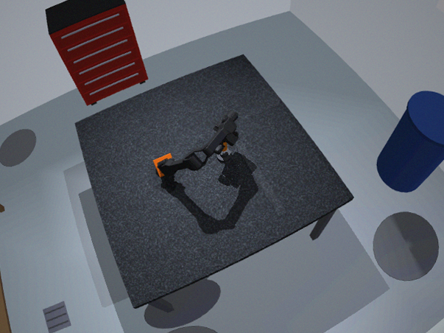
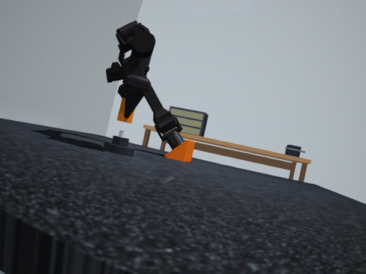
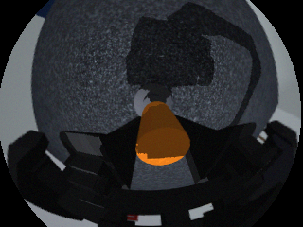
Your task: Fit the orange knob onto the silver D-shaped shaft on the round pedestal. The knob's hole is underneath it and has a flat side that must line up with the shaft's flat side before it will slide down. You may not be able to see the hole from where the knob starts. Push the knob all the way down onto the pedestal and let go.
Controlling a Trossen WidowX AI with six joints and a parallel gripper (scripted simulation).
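Now: the orange knob 30 mm above my gripper tip. From my gripper tip the other things lie so: round black pedestal (60 mm below).
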